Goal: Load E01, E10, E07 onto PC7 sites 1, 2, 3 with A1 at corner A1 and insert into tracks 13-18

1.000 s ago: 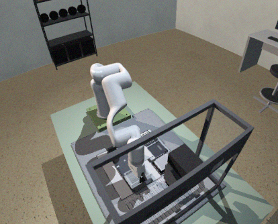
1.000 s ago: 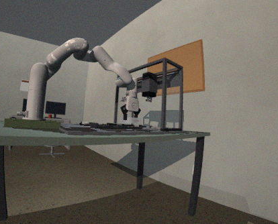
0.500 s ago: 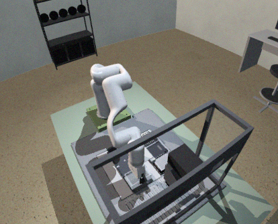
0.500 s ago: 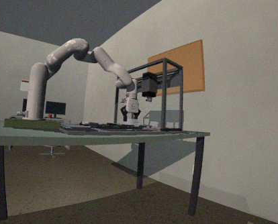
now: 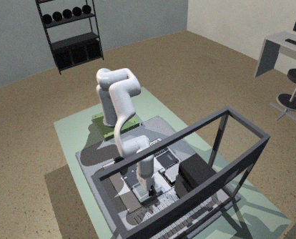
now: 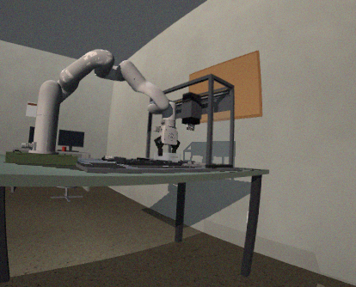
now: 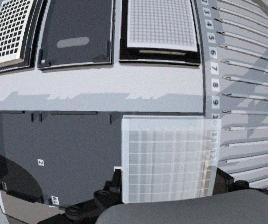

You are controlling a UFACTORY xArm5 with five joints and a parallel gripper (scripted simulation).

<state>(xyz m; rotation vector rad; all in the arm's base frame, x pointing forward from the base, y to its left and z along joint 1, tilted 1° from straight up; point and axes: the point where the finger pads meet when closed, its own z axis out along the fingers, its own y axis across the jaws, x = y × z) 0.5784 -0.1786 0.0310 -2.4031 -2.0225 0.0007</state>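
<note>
My gripper is now 190 mm to the right of the deep-well block E07, 40 mm above it and 30 mm short of it. From my hand the other things lie so: pale block (20 mm below); then nest S3 (190 mm to the left, 50 mm below, 30 mm ahead); then plate carrier PC7 (110 mm behind, 40 mm below, 20 mm to the left).
</note>
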